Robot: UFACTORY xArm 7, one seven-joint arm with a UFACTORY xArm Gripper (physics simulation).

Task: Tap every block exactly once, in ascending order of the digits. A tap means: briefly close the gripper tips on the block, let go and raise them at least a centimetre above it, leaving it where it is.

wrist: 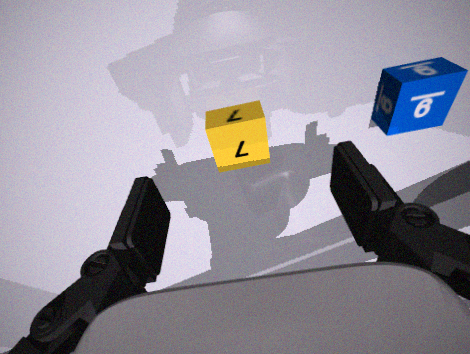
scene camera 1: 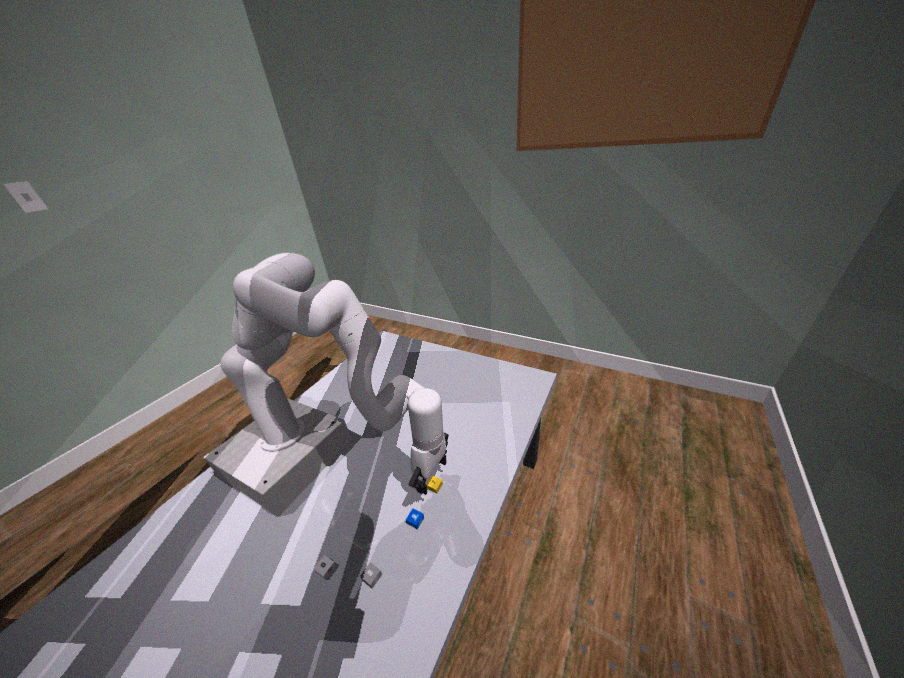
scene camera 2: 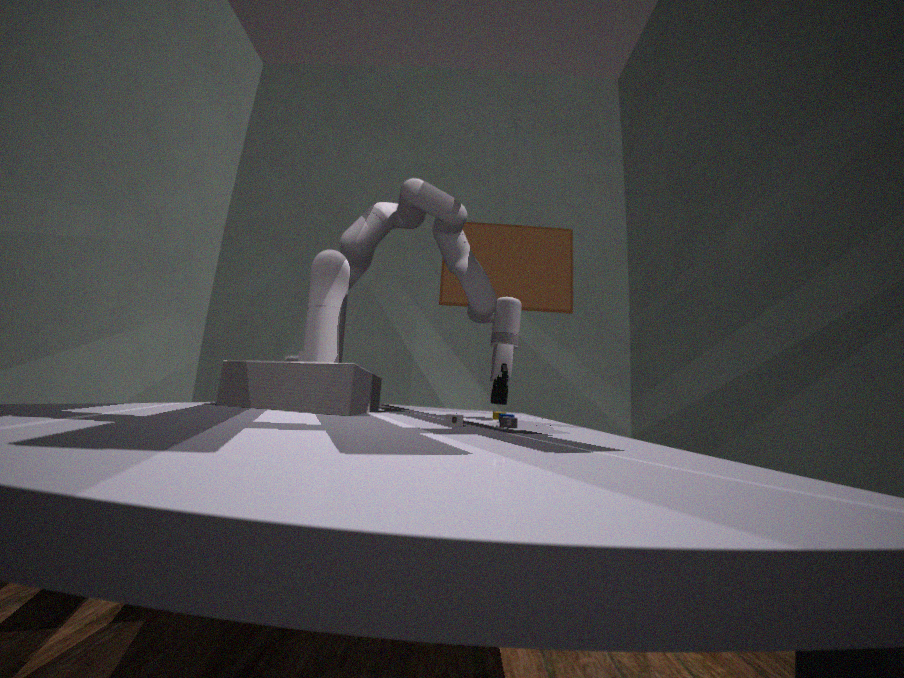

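The yellow block (scene camera 1: pixel 435 483) (scene camera 2: pixel 496 415) (wrist: pixel 239 142) has a black 7. The blue block (scene camera 1: pixel 414 518) (wrist: pixel 422 102) has a white underlined 6 and lies right of the yellow one in the wrist view. A light block with a dark mark (scene camera 1: pixel 325 565) (scene camera 2: pixel 455 420) and a grey block with a pale mark (scene camera 1: pixel 371 575) (scene camera 2: pixel 508 422) lie farther off; their digits are too small to read. My gripper (scene camera 1: pixel 433 477) (scene camera 2: pixel 499 401) (wrist: pixel 244 180) is open and empty, above the table near the yellow block. In the wrist view the yellow block shows between and somewhat beyond the fingertips.
The blocks lie on the table (scene camera 1: pixel 474 437) (scene camera 2: pixel 438 496), which has grey shadow stripes. The arm's base box (scene camera 1: pixel 255 467) (scene camera 2: pixel 284 386) stands on the left part of the table. The table's edge borders the wooden floor (scene camera 1: pixel 657 510) on the right.
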